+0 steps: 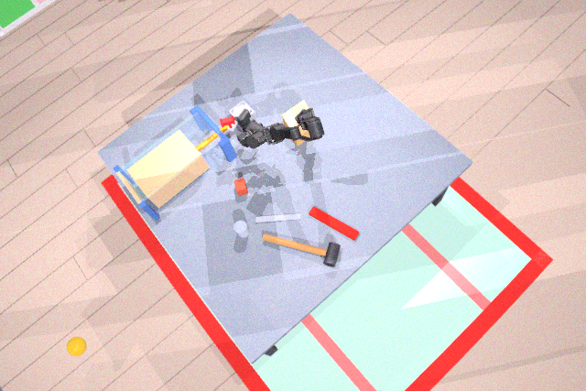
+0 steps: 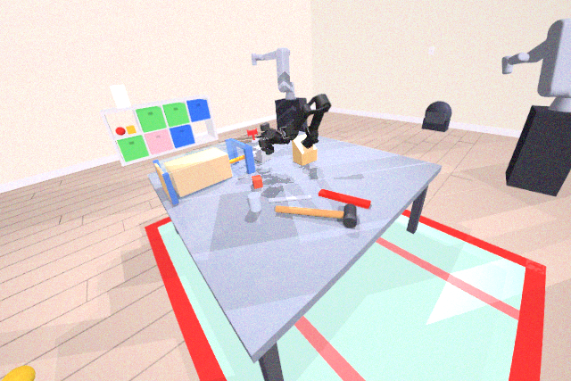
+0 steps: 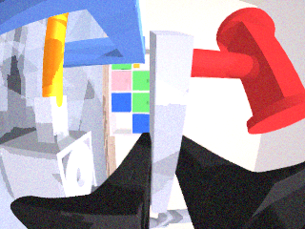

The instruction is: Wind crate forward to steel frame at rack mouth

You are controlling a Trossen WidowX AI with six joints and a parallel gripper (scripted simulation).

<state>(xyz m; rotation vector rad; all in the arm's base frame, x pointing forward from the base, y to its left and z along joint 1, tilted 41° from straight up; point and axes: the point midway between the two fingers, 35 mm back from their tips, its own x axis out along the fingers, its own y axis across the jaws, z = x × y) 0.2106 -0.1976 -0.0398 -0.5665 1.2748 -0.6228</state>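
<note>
Now: the red knob 4 cm ahead of my gripper tip, 4 cm above it and 2 cm to the left of it. From my gripper tip the other things lie so: white bar: 42 cm to the left, 18 cm below, 18 cm ahead; white crank handle: 1 cm to the left, 1 cm ahead, 1 cm above; white winch: 14 cm below, 9 cm behind, 6 cm to the right.
</note>
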